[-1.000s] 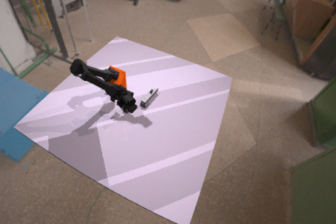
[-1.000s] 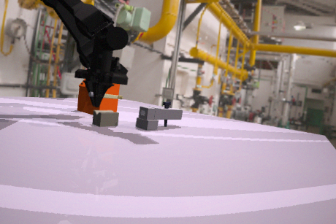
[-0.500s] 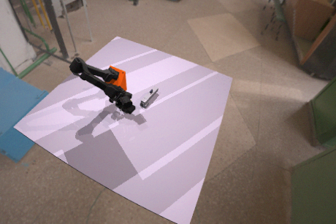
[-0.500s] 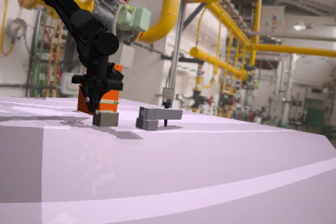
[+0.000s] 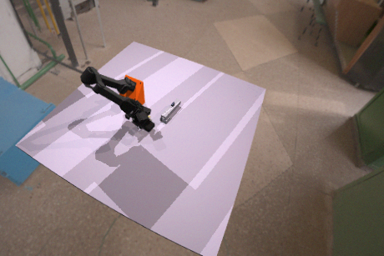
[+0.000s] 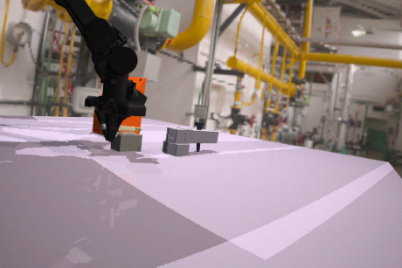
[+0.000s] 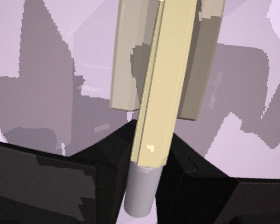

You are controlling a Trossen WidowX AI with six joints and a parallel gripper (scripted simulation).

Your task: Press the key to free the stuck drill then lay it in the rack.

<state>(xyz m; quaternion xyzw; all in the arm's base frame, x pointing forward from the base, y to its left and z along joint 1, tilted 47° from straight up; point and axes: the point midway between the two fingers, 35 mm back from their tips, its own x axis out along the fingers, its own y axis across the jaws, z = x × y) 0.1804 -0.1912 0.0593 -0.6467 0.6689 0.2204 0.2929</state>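
Right now the drill is 40 mm to the left of my gripper tip and 30 mm above it. Also, from my gripper tip: dark key (100 mm ahead, 230 mm to the left, 30 mm above); grey-tan box (10 mm ahead, 50 mm to the left).
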